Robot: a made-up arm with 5 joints.
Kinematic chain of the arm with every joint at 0, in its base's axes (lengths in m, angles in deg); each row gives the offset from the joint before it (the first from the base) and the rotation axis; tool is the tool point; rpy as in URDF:
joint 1: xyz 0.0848 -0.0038 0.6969 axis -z
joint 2: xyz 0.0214 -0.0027 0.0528 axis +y
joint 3: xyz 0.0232 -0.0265 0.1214 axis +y
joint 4: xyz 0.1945 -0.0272 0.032 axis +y
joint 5: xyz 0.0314 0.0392 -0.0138 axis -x
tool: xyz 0.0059 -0.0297 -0.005 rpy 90 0 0
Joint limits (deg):
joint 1: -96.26..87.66
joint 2: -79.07..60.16
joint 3: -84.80..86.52
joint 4: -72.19..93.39
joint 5: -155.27..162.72
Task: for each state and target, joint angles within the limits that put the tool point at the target. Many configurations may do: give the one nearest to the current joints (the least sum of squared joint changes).
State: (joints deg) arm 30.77 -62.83 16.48 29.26 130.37
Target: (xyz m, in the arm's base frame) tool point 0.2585 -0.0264 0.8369
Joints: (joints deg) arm 7.83 -49.28 55.95 37.40 137.41
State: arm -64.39 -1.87 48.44 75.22 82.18
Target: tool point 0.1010 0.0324 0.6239
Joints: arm -88.05 35.08 75.10 66.74 103.82
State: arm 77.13 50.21 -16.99 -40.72 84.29
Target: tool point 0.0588 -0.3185 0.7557
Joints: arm 87.66 32.42 6.40 -47.88 53.66
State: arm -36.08 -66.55 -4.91 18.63 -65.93
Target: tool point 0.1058 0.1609 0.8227
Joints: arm -89.40 -41.72 44.25 26.58 -76.48
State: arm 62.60 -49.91 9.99 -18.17 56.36
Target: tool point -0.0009 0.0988 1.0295
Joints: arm 66.25 -76.74 -9.03 -21.40 58.17
